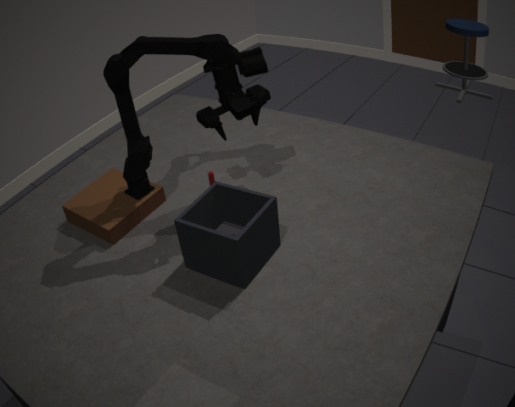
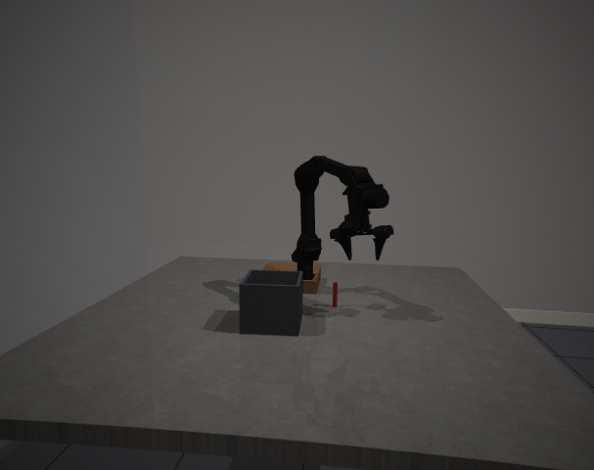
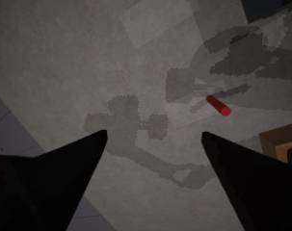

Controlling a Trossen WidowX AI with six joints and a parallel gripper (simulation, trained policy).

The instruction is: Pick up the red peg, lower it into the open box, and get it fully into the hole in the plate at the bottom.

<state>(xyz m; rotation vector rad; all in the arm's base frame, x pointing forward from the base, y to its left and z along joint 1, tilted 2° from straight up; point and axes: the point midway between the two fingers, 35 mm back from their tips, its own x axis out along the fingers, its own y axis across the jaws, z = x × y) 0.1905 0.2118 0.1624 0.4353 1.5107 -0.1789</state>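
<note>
My gripper tip is 4 cm past the red peg, 9 cm to the left of it and 13 cm above it. The rest, counted from my gripper tip: plate: 15 cm ahead, 24 cm to the right, 12 cm below.
</note>
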